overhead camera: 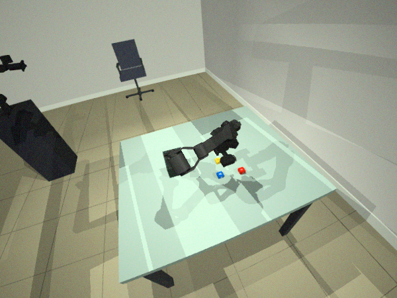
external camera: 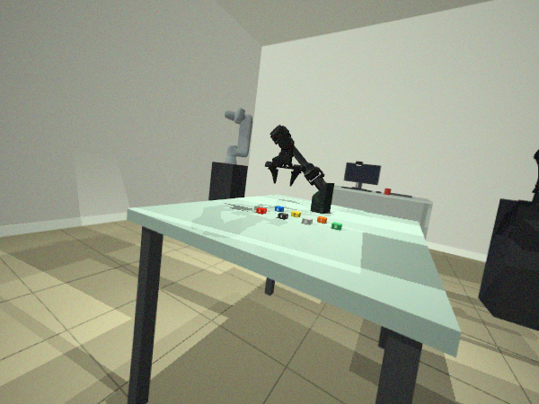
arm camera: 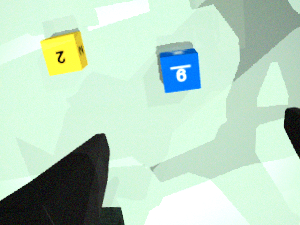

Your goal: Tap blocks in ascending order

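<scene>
My gripper tip is now 3 cm short of the orange block, 21 cm to the right of it and 11 cm above it. From my gripper tip the other things lie so: yellow block 3 cm ahead, 10 cm to the left, 11 cm below; red block 12 cm ahead, 3 cm to the right, 11 cm below; blue block 1 cm behind, 11 cm below.
</scene>
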